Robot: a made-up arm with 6 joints. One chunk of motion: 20 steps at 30 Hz.
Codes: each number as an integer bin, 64 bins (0 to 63) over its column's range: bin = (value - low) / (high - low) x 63, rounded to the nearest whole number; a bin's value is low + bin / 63 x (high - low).
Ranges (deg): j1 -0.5..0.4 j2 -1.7..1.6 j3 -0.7..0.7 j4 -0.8..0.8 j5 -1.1..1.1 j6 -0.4..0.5
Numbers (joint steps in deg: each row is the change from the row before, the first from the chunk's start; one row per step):
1: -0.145 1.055 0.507 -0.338 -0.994 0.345
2: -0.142 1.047 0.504 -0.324 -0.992 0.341
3: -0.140 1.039 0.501 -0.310 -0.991 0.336
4: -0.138 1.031 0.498 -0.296 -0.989 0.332
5: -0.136 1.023 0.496 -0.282 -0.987 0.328
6: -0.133 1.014 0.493 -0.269 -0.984 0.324
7: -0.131 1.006 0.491 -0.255 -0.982 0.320
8: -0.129 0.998 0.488 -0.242 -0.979 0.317
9: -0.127 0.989 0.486 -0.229 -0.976 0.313
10: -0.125 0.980 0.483 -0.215 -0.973 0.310
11: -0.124 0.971 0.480 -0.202 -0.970 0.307
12: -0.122 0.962 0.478 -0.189 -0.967 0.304
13: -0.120 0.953 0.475 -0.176 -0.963 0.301
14: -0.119 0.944 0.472 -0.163 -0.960 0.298
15: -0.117 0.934 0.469 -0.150 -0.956 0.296
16: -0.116 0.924 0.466 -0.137 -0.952 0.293
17: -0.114 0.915 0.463 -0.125 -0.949 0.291
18: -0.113 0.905 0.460 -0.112 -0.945 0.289
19: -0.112 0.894 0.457 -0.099 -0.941 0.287
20: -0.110 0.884 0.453 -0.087 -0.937 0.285
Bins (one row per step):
1: 25 53 54 18 3 52
2: 25 52 54 19 3 52
3: 25 52 54 19 3 52
4: 25 52 54 20 3 51
5: 25 52 54 20 3 51
6: 26 52 54 21 3 51
7: 26 52 54 21 3 50
8: 26 52 53 22 3 50
9: 26 51 53 22 4 50
10: 26 51 53 23 4 50
11: 26 51 53 24 4 49
12: 26 51 53 24 4 49
13: 27 51 53 25 4 49
14: 27 50 53 25 4 49
15: 27 50 53 26 4 49
16: 27 50 52 26 4 49
17: 27 50 52 27 4 48
18: 27 50 52 27 4 48
19: 27 50 52 28 5 48
20: 27 49 52 28 5 48

